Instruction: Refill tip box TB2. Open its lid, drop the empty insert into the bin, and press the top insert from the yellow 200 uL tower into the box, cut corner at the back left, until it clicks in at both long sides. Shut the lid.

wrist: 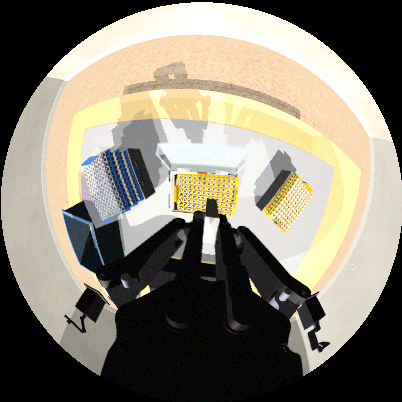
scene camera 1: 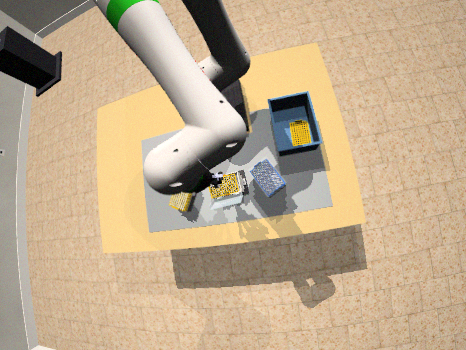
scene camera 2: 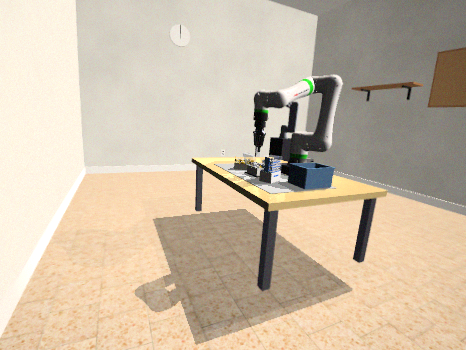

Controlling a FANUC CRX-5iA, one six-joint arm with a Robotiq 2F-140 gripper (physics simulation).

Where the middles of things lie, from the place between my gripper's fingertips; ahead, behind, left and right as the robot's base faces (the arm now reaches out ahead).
Right now my hand is 350 mm to the right of the blue bin (scene camera 1: pixel 284 110), 140 mm past it and 60 mm above it.
